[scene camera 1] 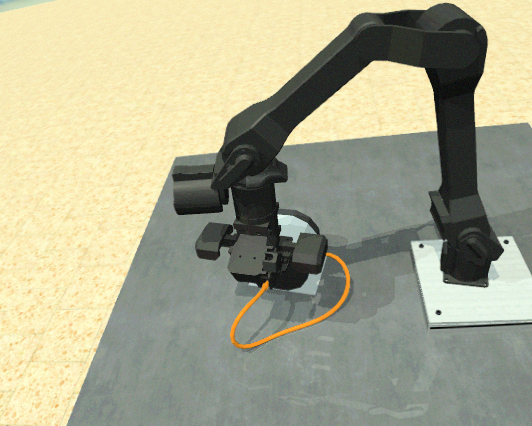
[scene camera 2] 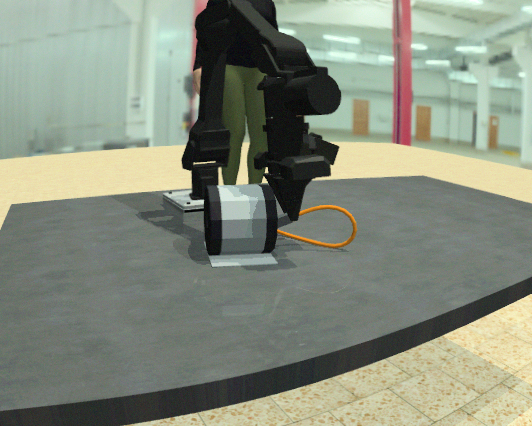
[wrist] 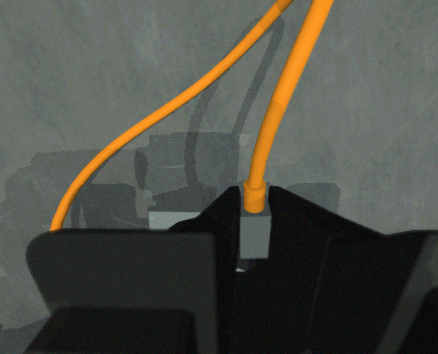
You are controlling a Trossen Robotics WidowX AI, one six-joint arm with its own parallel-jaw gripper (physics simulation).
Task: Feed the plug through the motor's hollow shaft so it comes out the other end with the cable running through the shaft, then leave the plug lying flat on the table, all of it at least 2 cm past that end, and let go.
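Frame: origin at the arm's base, x back, y right, z up, level; metres.
Where they show: gripper, fingertip midpoint: [scene camera 1: 266, 286] [scene camera 2: 292, 219] [wrist: 253, 195]; arm's base at its link origin: [scene camera 1: 464, 269].
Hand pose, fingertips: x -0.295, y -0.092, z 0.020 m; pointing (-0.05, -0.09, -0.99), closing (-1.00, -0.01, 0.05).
Each offset is from my fingertips to the top centre of the thing. Level surfaces: height alone.
The motor, a pale drum with black end rings, {dz +0.051, dx +0.012, dy +0.081 m} [scene camera 1: 296, 225] [scene camera 2: 242, 220] lies on its side, partly hidden by the arm in scene camera 1. My gripper [scene camera 1: 268, 281] [scene camera 2: 295, 218] [wrist: 253, 195], pointing down just off the motor's right end in scene camera 2, is shut on the grey plug {dz +0.011, dx -0.001, dy +0.018 m} [scene camera 2: 286, 219] [wrist: 255, 237]. The plug is above the table, its front end toward the motor; whether its tip is inside the shaft is hidden. The orange cable [scene camera 1: 346, 280] [scene camera 2: 355, 227] [wrist: 172, 106] leaves the plug's rear, loops out and runs back beside the motor, where its far end is hidden.
The motor's pale foot plate {dz -0.049, dx +0.009, dy +0.081 m} [scene camera 1: 312, 288] [scene camera 2: 243, 260] [wrist: 170, 219] rests on the dark grey table {dz -0.051 m} [scene camera 1: 175, 375] [scene camera 2: 125, 325]. The arm's white base plate [scene camera 1: 475, 312] [scene camera 2: 175, 201] stands behind the motor in scene camera 2. A person's legs [scene camera 2: 240, 110] show behind the table.
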